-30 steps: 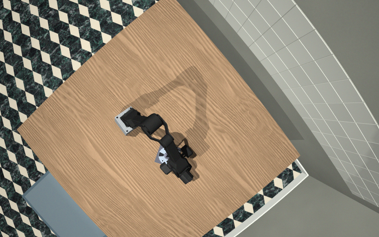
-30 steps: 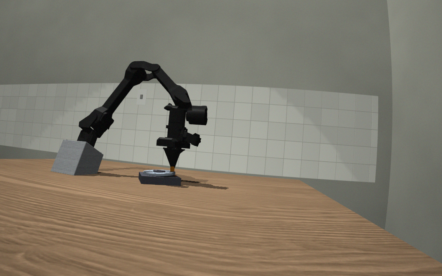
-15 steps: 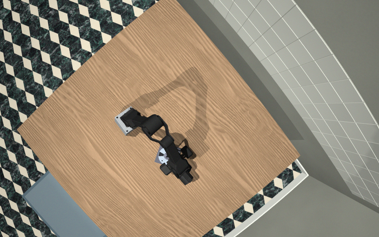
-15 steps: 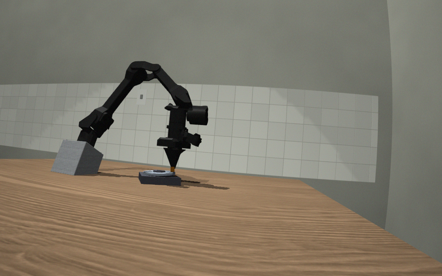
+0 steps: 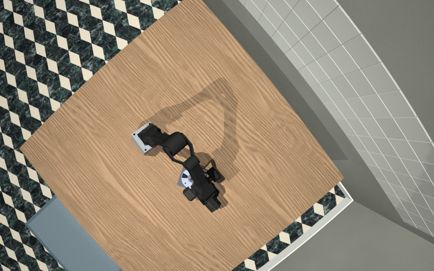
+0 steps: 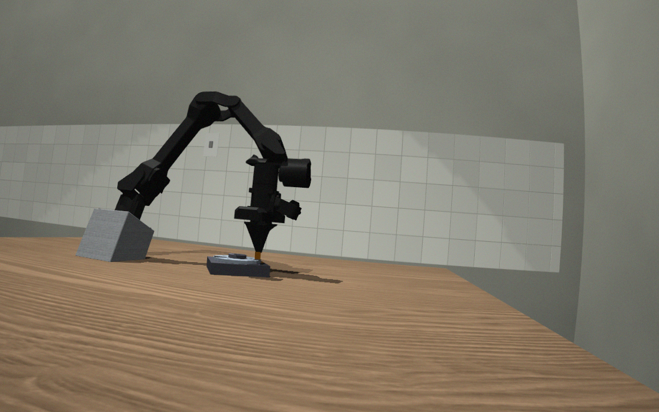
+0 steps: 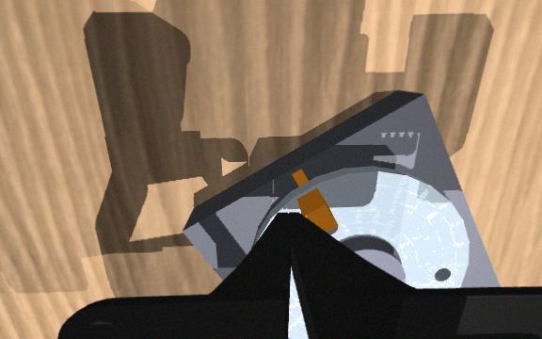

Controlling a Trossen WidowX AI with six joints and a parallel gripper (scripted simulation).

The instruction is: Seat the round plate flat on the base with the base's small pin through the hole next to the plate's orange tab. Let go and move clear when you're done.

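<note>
Right now my hand is 3 cm past the raised central hub, 4 cm to the left of it and 4 cm above it. The rest, counted from my hand: plate: 3 cm behind, 4 cm to the right, 4 cm below; then dark grey square base: 3 cm behind, 4 cm to the right, 7 cm below.
</note>
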